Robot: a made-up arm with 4 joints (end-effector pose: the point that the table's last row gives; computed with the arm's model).
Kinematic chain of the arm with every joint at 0, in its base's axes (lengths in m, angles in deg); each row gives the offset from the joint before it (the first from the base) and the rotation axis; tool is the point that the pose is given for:
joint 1: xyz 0 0 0.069 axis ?
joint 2: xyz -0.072 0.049 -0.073 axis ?
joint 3: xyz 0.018 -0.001 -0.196 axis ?
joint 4: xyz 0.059 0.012 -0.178 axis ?
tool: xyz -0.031 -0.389 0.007
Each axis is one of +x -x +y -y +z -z.
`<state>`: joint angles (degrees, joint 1 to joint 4).
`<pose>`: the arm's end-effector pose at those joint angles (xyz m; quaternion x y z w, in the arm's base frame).
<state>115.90 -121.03 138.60 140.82</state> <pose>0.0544 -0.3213 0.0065 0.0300 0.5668 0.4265 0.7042</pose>
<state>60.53 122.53 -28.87 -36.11</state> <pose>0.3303 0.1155 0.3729 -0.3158 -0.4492 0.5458 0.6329</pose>
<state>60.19 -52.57 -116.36 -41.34</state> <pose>-0.4067 -0.1745 -0.4365 0.5512 0.2917 -0.2651 0.7354</pose>
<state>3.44 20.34 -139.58 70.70</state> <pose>0.0833 0.4479 -0.2773 0.8416 -0.2584 -0.3917 0.2674</pose>
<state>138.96 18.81 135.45 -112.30</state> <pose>-0.0388 -0.0763 -0.1632 0.3775 0.6922 0.5538 0.2676</pose>
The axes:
joint 1: -x
joint 2: -y
joint 3: -x
joint 4: -y

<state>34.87 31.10 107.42 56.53</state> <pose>-0.1412 0.0591 0.2062 -0.8781 -0.3378 0.2920 0.1719</pose>
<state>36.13 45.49 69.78 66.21</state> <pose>-0.0936 -0.2032 0.2541 -0.6777 -0.6135 0.3083 0.2633</pose>
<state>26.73 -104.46 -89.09 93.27</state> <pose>-0.6479 0.2251 -0.0428 -0.2691 -0.0926 -0.6904 0.6651</pose>
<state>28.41 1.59 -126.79 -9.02</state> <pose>-0.0135 0.1343 -0.5379 0.7534 0.0484 0.0730 0.6517</pose>
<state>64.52 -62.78 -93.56 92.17</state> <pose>-0.5368 -0.2334 -0.3527 -0.2199 -0.5266 -0.5089 0.6445</pose>
